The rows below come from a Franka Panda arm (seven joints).
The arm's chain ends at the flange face. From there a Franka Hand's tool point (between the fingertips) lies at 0.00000 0.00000 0.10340 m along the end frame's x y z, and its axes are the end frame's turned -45 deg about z.
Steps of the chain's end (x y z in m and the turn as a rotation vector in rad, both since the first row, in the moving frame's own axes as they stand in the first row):
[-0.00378 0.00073 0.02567 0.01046 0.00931 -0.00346]
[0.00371 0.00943 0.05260 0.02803 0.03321 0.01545]
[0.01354 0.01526 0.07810 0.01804 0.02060 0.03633]
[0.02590 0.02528 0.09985 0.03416 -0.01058 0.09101]
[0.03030 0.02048 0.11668 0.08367 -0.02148 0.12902]
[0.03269 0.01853 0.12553 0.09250 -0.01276 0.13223]
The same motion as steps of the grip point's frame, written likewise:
[-0.00174 -0.00224 0.02566 0.00081 0.01398 -0.00346]
[0.00043 0.00970 0.05250 -0.00366 0.04330 0.01545]
[0.00160 0.02060 0.07806 -0.00181 0.02732 0.03633]
[0.00231 0.03300 0.09978 0.03164 0.01667 0.09101]
[0.01197 0.02854 0.11629 0.07435 0.04397 0.12902]
[0.01633 0.02894 0.12508 0.07443 0.05638 0.13223]

